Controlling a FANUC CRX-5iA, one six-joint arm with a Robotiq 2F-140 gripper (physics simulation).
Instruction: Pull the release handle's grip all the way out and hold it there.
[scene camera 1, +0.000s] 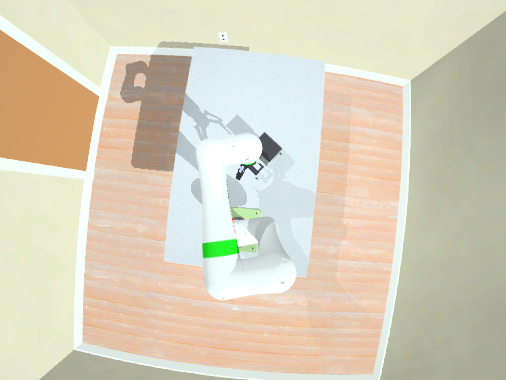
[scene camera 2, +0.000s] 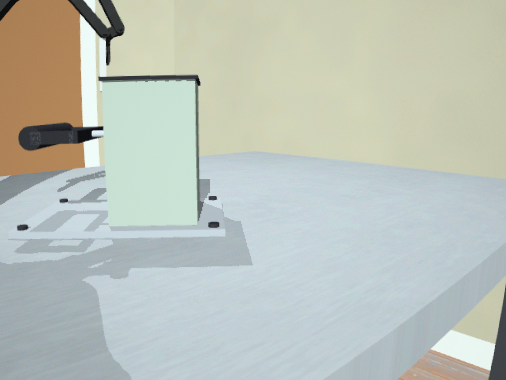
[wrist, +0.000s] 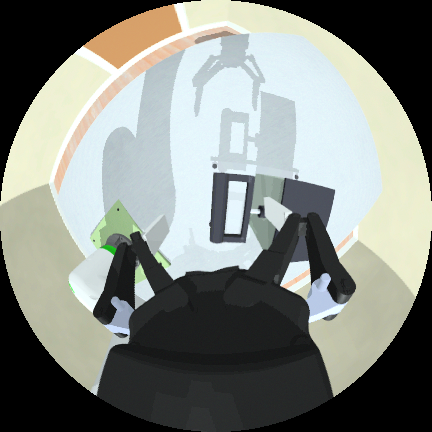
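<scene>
The release handle (scene camera 1: 257, 168) (scene camera 2: 46, 136) (wrist: 218, 207) is a dark rectangular loop with a thick grip bar. A short white rod (scene camera 2: 98, 133) (wrist: 255, 211) joins it to a pale green box (scene camera 2: 150, 150) with a dark lid (scene camera 1: 270, 146) (wrist: 312, 200). A gap shows between loop and box. My gripper (scene camera 1: 248, 170) (wrist: 214, 214) is wide open and empty, above the handle. In the wrist view its left fingertip is left of the grip bar, and its right fingertip overlaps the gap beside the rod. One finger (scene camera 2: 108, 51) shows above the lid's height in scene camera 2.
The box stands on a thin pale base plate (scene camera 2: 150, 234) with dark bolts, on the light grey table (scene camera 1: 280, 90) (scene camera 2: 375, 225). A green mounting plate (scene camera 1: 248, 214) (wrist: 119, 215) is at the arm's base. The white arm (scene camera 1: 215, 200) covers part of the table in scene camera 1.
</scene>
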